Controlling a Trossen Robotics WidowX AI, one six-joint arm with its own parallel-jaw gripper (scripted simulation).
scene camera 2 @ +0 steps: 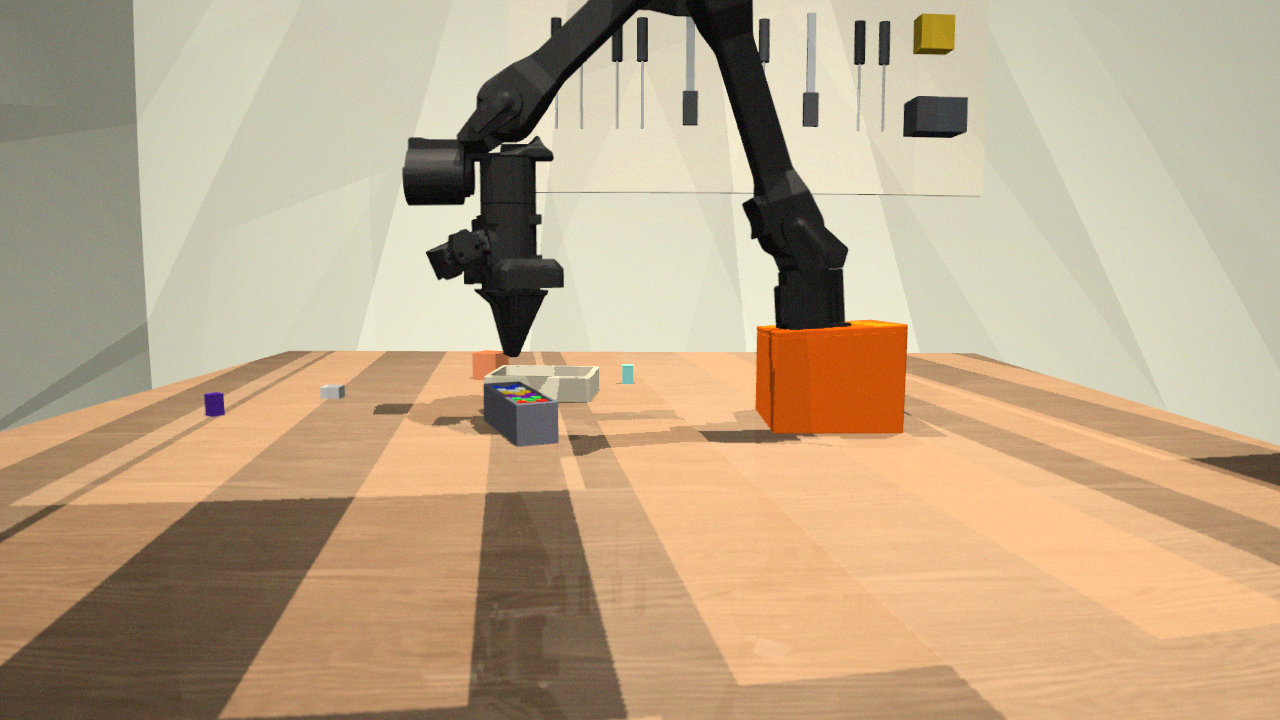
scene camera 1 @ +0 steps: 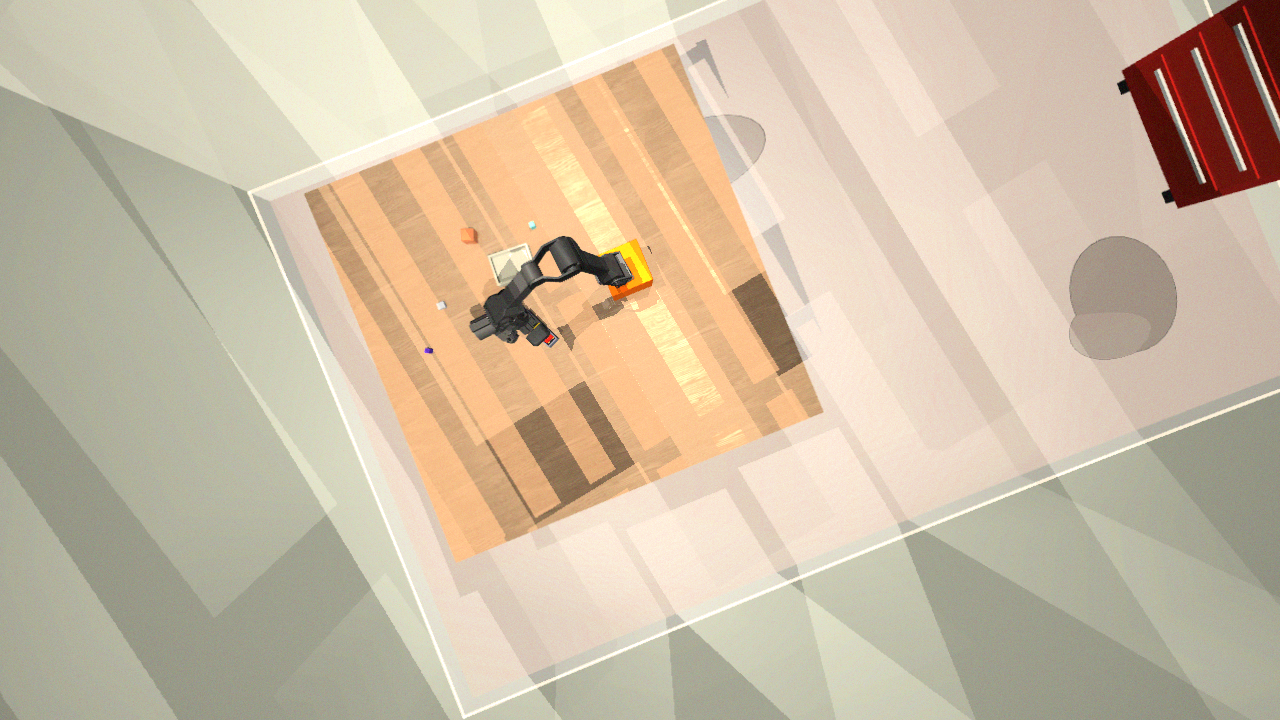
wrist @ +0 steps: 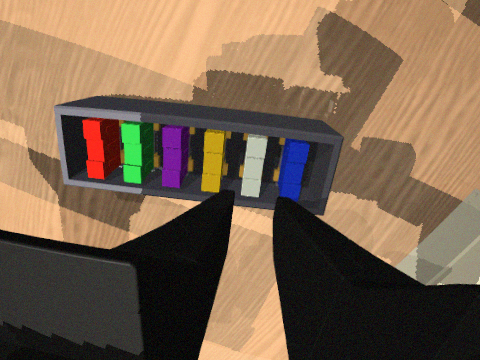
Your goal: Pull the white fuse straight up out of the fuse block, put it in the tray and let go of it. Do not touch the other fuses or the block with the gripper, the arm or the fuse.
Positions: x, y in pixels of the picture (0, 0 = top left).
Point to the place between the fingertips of the gripper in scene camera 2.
At 511, 356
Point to a pale tray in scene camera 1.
506, 264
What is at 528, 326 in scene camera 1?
The gripper.
